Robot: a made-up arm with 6 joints. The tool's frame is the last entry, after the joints.
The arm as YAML. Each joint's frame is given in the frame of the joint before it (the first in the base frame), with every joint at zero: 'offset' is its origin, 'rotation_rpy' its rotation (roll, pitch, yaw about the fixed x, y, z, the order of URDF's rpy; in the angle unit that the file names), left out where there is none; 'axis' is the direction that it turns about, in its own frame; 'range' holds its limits. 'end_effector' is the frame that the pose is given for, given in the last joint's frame.
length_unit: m
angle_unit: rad
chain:
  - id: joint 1
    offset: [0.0, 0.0, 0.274]
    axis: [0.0, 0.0, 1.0]
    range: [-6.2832, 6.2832]
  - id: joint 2
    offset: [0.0, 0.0, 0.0]
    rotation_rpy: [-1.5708, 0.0, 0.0]
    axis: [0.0, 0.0, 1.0]
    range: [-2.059, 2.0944]
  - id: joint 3
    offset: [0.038, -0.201, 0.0]
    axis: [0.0, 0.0, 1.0]
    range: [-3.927, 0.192]
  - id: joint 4
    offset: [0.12, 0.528, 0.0]
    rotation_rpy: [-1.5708, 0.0, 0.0]
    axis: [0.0, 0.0, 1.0]
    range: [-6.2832, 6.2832]
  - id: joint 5
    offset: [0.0, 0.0, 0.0]
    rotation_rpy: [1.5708, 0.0, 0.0]
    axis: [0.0, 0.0, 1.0]
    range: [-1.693, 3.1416]
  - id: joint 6
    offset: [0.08, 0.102, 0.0]
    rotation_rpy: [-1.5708, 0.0, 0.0]
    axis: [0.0, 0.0, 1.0]
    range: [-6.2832, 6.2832]
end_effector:
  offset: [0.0, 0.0, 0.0]
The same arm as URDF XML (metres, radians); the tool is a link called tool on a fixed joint. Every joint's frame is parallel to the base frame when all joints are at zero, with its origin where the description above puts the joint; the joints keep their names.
<robot name="arm">
<joint name="tool_joint" type="fixed"><parent link="link6"/><child link="tool"/><origin xyz="0 0 0" rpy="3.1416 0 0"/></joint>
<joint name="joint 6" type="revolute"><parent link="link5"/><child link="link6"/><origin xyz="0.08 0 -0.102" rpy="0 0 0"/><axis xyz="0 0 -1"/><limit lower="-6.2832" upper="6.2832"/></joint>
<joint name="joint 5" type="revolute"><parent link="link4"/><child link="link5"/><origin xyz="0 0 0" rpy="0 0 0"/><axis xyz="0 1 0"/><limit lower="-1.693" upper="3.1416"/></joint>
<joint name="joint 4" type="revolute"><parent link="link3"/><child link="link4"/><origin xyz="0.12 0 -0.528" rpy="0 0 0"/><axis xyz="0 0 -1"/><limit lower="-6.2832" upper="6.2832"/></joint>
<joint name="joint 3" type="revolute"><parent link="link2"/><child link="link3"/><origin xyz="0.038 0 0.201" rpy="0 0 0"/><axis xyz="0 1 0"/><limit lower="-3.927" upper="0.192"/></joint>
<joint name="joint 2" type="revolute"><parent link="link1"/><child link="link2"/><origin xyz="0 0 0" rpy="0 0 0"/><axis xyz="0 1 0"/><limit lower="-2.059" upper="2.0944"/></joint>
<joint name="joint 1" type="revolute"><parent link="base"/><child link="link1"/><origin xyz="0 0 0.274" rpy="0 0 0"/><axis xyz="0 0 1"/><limit lower="-6.2832" upper="6.2832"/></joint>
<link name="base"/>
<link name="link1"/>
<link name="link2"/>
<link name="link3"/>
<link name="link4"/>
<link name="link5"/>
<link name="link6"/>
<link name="tool"/>
</robot>

